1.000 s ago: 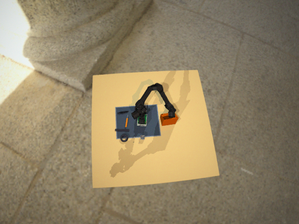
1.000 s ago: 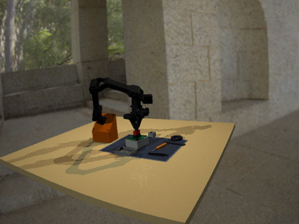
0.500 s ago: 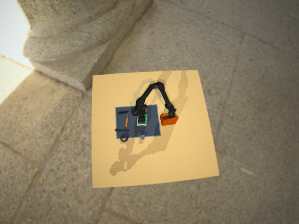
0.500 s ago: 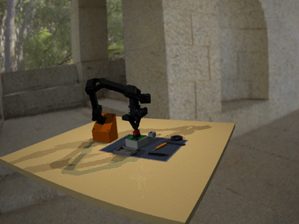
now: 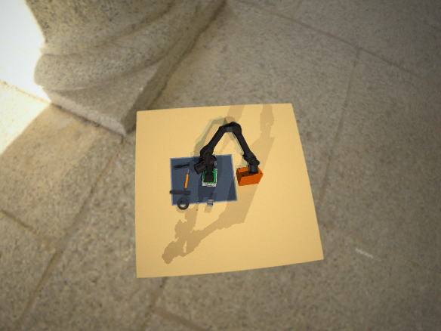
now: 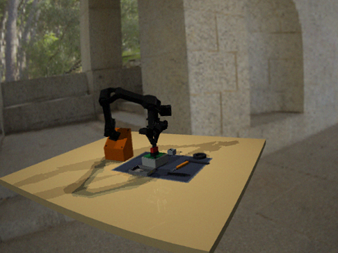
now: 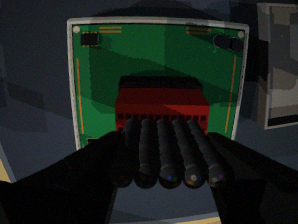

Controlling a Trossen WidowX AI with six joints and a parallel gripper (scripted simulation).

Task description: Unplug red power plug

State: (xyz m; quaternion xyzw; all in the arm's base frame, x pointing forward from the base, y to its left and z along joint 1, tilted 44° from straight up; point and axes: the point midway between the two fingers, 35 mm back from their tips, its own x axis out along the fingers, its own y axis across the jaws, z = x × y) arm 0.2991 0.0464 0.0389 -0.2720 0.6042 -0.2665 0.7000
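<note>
My gripper tip is now 2 cm above the red power plug. Also, from my gripper tip: blue mat (12 cm below, 5 cm ahead); black bar (21 cm ahead, 12 cm below, 11 cm to the left).
</note>
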